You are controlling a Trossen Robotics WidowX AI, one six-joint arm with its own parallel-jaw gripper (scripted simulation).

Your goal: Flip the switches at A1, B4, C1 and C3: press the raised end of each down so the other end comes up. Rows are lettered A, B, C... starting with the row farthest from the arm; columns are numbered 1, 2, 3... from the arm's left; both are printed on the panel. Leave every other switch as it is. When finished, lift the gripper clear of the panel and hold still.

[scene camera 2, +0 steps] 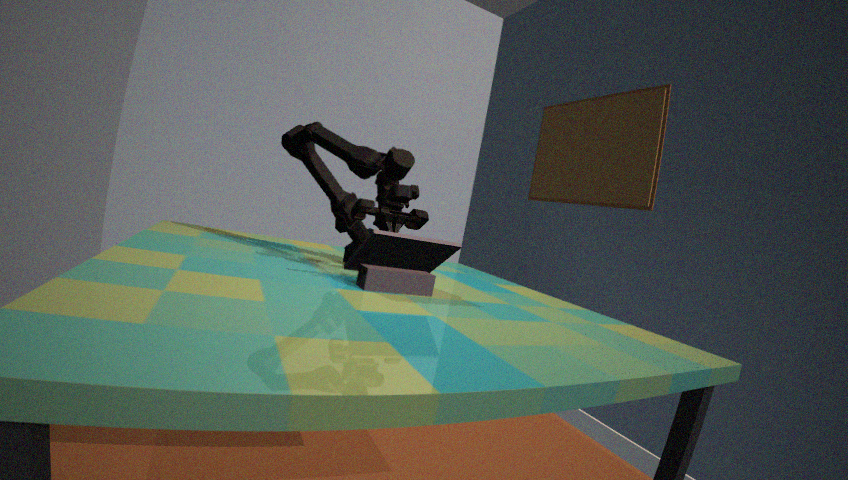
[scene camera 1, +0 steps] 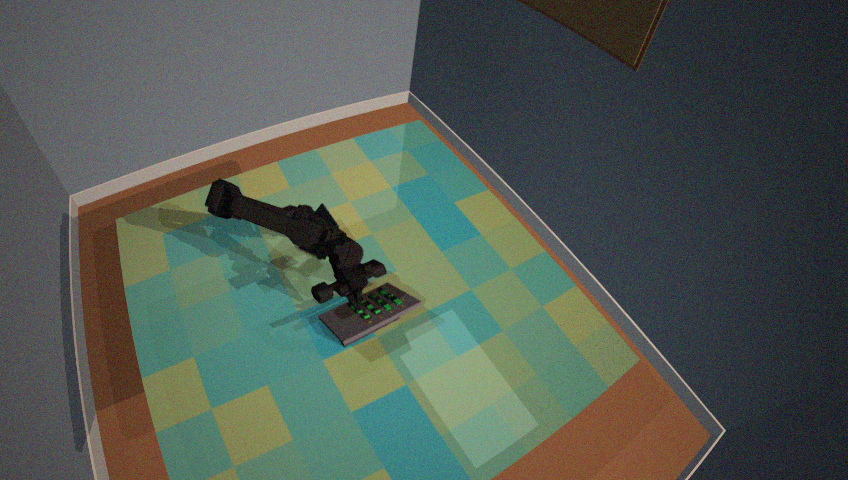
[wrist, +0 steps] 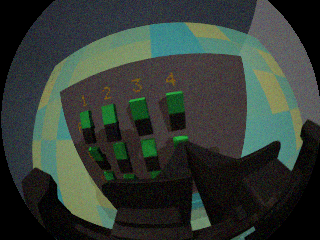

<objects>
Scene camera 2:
gripper: 392,245
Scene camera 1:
gripper: 358,309
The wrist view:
gripper: 183,146
</objects>
